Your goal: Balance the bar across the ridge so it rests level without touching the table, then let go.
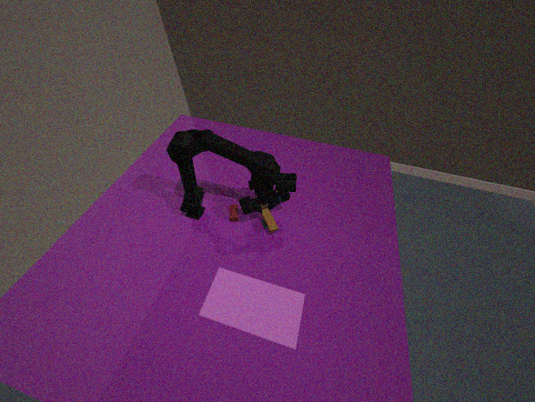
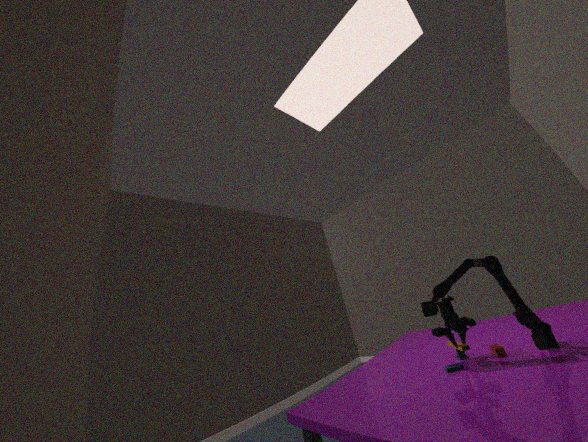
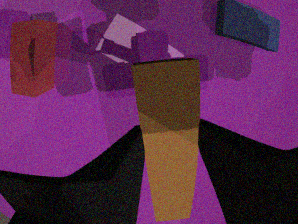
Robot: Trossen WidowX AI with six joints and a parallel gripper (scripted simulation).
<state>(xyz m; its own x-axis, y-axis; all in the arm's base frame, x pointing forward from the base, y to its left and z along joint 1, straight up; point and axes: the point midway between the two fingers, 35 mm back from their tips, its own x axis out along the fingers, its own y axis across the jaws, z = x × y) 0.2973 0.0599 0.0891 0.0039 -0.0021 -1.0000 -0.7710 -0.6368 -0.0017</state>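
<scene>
My gripper tip is 2 cm to the left of the bar and 2 cm short of it. Round my gripper tip: red-brown block (13 cm behind, 4 cm below, 2 cm to the right); flat blue block (11 cm to the left, 5 cm below, 3 cm ahead).
</scene>
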